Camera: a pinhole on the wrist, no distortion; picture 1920 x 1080 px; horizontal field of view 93.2 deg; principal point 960.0 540.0 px. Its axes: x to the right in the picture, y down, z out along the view. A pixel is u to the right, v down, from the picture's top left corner.
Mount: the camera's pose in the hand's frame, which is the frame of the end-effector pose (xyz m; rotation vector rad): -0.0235 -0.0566 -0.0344 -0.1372 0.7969 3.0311
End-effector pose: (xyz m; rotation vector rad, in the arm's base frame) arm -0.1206 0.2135 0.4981 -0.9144 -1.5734 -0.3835
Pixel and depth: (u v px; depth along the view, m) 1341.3 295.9 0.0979
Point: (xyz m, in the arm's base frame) -0.1356 0.2216 0.4192
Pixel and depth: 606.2 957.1 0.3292
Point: -0.3655 0.4564 0.4952
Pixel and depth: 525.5 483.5 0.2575
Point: -0.1860 0.4277 0.5063
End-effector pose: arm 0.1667 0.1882 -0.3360 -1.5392 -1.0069 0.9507
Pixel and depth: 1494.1 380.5 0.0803
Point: 0.1173 0.1247 -0.3284
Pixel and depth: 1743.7 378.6 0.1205
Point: 0.0758 0.0739 -0.3529
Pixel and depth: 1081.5 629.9 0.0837
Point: 0.1111 0.1652 -0.3171
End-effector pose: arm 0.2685 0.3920 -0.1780 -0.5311 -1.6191 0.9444
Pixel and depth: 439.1 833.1 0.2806
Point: -0.0166 0.3999 -0.1290
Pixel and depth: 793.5 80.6 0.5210
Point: -0.0838 0.5789 -0.5175
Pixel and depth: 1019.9 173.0 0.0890
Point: 0.2520 0.3680 -0.2151
